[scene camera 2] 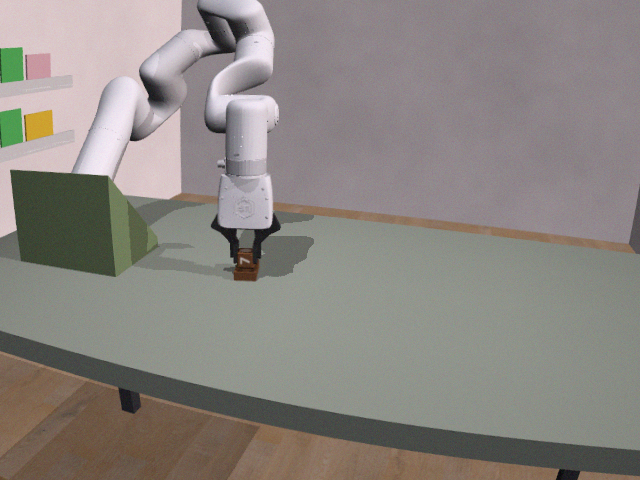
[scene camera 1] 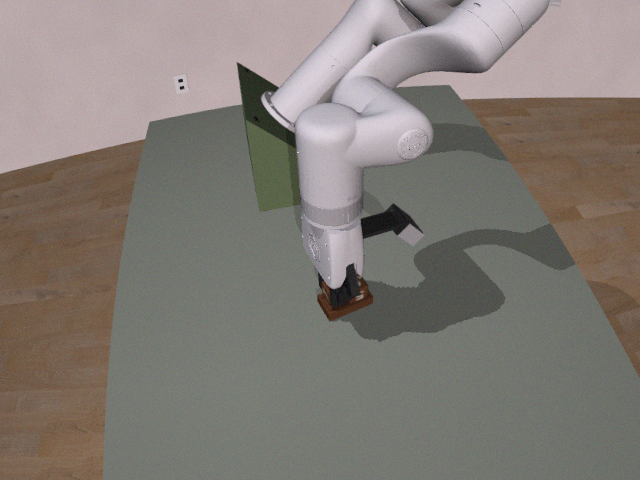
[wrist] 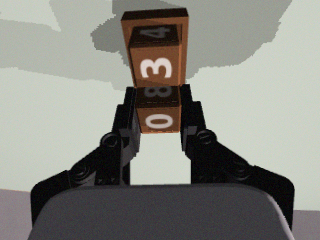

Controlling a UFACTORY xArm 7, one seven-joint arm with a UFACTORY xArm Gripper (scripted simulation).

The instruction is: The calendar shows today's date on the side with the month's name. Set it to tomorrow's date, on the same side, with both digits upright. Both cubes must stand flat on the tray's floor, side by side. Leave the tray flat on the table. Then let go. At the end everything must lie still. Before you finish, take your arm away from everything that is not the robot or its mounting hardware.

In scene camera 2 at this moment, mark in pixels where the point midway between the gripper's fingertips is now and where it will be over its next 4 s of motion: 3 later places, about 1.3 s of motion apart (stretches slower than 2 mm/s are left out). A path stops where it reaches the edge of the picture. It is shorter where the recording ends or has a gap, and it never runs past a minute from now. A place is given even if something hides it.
The gripper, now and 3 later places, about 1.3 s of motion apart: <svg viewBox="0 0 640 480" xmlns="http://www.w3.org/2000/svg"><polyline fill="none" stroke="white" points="245,261 245,267 245,233 245,200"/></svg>
